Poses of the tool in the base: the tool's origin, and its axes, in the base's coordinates. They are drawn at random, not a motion.
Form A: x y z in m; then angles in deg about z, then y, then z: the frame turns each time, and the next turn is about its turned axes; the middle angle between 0 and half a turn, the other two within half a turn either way.
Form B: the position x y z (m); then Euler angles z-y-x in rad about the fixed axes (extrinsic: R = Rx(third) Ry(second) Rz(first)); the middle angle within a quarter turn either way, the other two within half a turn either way. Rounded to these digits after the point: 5 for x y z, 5 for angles.
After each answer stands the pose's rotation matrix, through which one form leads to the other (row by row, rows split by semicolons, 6 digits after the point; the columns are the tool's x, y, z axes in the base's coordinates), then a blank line. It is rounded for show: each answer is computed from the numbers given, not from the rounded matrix.
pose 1, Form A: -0.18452 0.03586 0.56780 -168.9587 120.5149 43.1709
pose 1, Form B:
-0.18452 0.03586 0.56780 0.38658 -1.00760 2.82742
0.494496 -0.201293 -0.845550; -0.600590 -0.782349 -0.164991; -0.628304 0.589416 -0.507762

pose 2, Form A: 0.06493 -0.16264 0.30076 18.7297 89.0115 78.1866
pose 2, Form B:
0.06493 -0.16264 0.30076 2.88457 1.24346 -1.51711
-0.310958 -0.081730 0.946903; 0.928119 0.188461 0.321056; -0.204695 0.978674 0.017252

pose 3, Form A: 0.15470 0.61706 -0.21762 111.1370 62.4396 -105.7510
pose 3, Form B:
0.15470 0.61706 -0.21762 -0.09790 -0.32539 -1.06065
0.942988 0.092615 -0.319680; 0.229910 0.513237 0.826879; 0.240653 -0.853235 0.462683

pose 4, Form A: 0.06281 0.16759 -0.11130 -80.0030 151.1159 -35.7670
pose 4, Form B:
0.06281 0.16759 -0.11130 -2.34818 0.08395 2.64391
-0.698950 0.710238 0.083854; 0.598209 0.644865 -0.475705; -0.391938 -0.282332 -0.875599

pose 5, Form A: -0.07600 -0.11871 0.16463 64.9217 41.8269 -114.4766
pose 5, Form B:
-0.07600 -0.11871 0.16463 -0.76273 0.28657 -0.68116
0.693472 0.662721 0.282662; -0.665397 0.438649 0.604015; 0.276304 -0.606950 0.745163

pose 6, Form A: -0.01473 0.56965 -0.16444 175.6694 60.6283 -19.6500
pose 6, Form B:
-0.01473 0.56965 -0.16444 2.64545 -1.05311 -0.13337
-0.435199 -0.235576 -0.868968; 0.370193 -0.926621 0.065805; -0.820706 -0.293048 0.490473

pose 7, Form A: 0.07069 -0.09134 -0.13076 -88.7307 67.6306 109.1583
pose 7, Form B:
0.07069 -0.09134 -0.13076 0.34281 0.02049 1.18029
0.941617 -0.336062 0.020485; 0.145791 0.352141 -0.924523; 0.303484 0.873533 0.380577

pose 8, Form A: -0.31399 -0.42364 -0.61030 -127.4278 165.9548 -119.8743
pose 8, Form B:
-0.31399 -0.42364 -0.61030 -3.02435 -0.14804 2.94548
-0.982272 0.115697 -0.147496; 0.143277 0.970737 -0.192723; 0.120882 -0.210439 -0.970105

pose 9, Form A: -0.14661 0.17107 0.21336 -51.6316 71.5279 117.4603
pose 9, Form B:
-0.14661 0.17107 0.21336 0.72504 0.62949 1.16802
0.605008 -0.536056 0.588735; 0.665333 -0.065806 -0.743641; 0.437375 0.841614 0.316843

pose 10, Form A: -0.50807 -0.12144 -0.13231 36.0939 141.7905 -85.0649
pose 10, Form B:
-0.50807 -0.12144 -0.13231 0.90895 0.52338 -2.70737
0.532305 -0.683257 0.499812; -0.844879 -0.391665 0.364388; -0.053211 -0.616246 -0.785754

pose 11, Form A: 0.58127 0.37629 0.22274 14.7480 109.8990 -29.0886
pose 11, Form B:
0.58127 0.37629 0.22274 1.97558 1.14164 -2.52867
-0.163873 -0.382479 0.909316; -0.545862 0.802955 0.239369; -0.821694 -0.457135 -0.340363

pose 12, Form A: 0.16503 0.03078 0.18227 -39.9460 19.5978 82.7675
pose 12, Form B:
0.16503 0.03078 0.18227 0.71786 0.26007 0.22474
0.727884 -0.635658 0.257146; 0.684399 0.696576 -0.215359; -0.042227 0.332747 0.942070

